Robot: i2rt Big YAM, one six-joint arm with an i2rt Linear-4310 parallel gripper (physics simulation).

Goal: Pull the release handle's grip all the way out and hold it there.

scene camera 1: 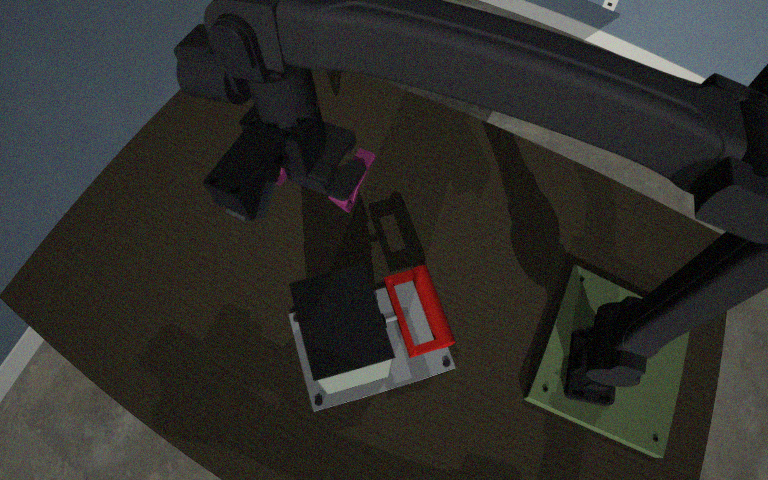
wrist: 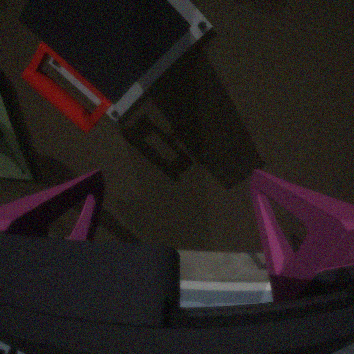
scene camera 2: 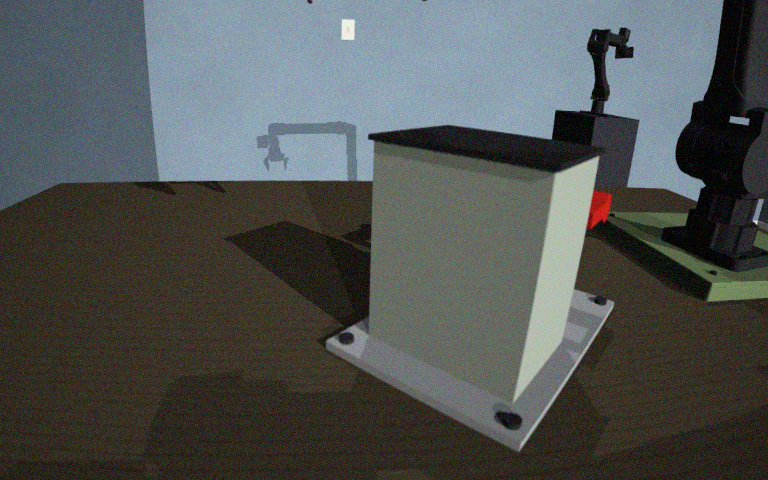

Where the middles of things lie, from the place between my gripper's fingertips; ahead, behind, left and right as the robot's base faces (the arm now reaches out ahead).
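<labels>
Red release handle grip (scene camera 1: 439,326): my hand is 13 cm past it, 6 cm to the right of it and 17 cm above it. Grey base plate (scene camera 2: 510,424), measured from my hand: 9 cm to the left, 9 cm behind, 27 cm below.
</labels>
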